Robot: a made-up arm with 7 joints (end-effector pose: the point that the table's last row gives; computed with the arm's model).
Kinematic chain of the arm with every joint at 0, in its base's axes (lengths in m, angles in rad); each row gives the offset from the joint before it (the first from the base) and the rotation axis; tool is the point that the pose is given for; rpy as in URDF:
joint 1: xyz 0 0 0.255 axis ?
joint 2: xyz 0 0 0 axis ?
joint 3: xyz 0 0 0.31 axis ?
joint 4: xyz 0.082 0 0 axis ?
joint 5: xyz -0.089 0 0.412 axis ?
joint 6: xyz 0 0 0 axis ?
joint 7: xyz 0.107 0 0 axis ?
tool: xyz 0 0 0 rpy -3.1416 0 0
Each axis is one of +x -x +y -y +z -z.
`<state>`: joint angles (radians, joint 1 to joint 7).
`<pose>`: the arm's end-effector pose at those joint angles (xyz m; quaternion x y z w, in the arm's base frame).
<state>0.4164 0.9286 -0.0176 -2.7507 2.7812 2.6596 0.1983</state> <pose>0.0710 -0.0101 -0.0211 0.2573 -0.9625 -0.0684 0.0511</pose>
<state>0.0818 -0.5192 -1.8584 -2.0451 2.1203 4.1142 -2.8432</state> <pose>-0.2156 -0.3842 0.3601 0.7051 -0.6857 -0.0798 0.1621</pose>
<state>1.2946 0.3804 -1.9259 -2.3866 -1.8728 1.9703 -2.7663</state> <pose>0.4188 -0.2500 0.2955 0.1165 -0.5896 0.7550 0.2622</pose>
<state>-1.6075 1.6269 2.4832 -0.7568 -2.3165 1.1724 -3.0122</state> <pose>0.2081 -0.7830 0.4680 0.5681 0.8203 -0.0133 0.0647</pose>
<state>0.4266 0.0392 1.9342 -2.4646 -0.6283 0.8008 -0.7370</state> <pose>-0.2627 0.3193 0.2061 -0.0156 0.6514 -0.2650 0.7107</pose>
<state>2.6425 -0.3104 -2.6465 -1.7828 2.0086 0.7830 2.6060</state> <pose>0.6515 0.0297 0.4183 0.2379 -0.3197 -0.9153 0.0588</pose>
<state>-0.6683 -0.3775 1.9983 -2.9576 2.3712 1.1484 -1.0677</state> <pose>0.0975 0.2474 0.0428 -0.6252 -0.1267 0.3287 0.6964</pose>
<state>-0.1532 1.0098 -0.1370 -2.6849 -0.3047 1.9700 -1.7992</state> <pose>0.1375 -0.0671 -0.1496 -0.3814 -0.5249 0.4715 0.5973</pose>
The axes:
joint 1: +z
joint 2: +y
joint 3: +z
joint 4: -y
joint 5: +z
joint 6: -y
joint 7: -z

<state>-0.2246 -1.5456 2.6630 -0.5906 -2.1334 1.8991 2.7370</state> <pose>-0.7371 0.2879 -0.0133 -0.2484 -0.3750 -0.4150 0.7909</pose>
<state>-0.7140 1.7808 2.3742 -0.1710 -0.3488 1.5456 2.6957</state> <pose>0.6667 -0.4986 0.1400 0.0646 0.5179 0.7540 0.3989</pose>
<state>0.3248 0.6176 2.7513 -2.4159 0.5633 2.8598 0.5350</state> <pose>-0.3708 0.1321 0.5928 -0.4507 -0.7165 0.3978 0.3538</pose>
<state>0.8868 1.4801 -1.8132 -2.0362 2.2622 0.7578 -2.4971</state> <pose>0.5773 -0.2027 0.3549 -0.5538 -0.6861 -0.4381 0.1748</pose>
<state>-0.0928 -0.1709 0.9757 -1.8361 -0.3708 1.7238 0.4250</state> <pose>0.3307 0.4790 0.5830 0.9366 0.2445 0.1441 0.2056</pose>
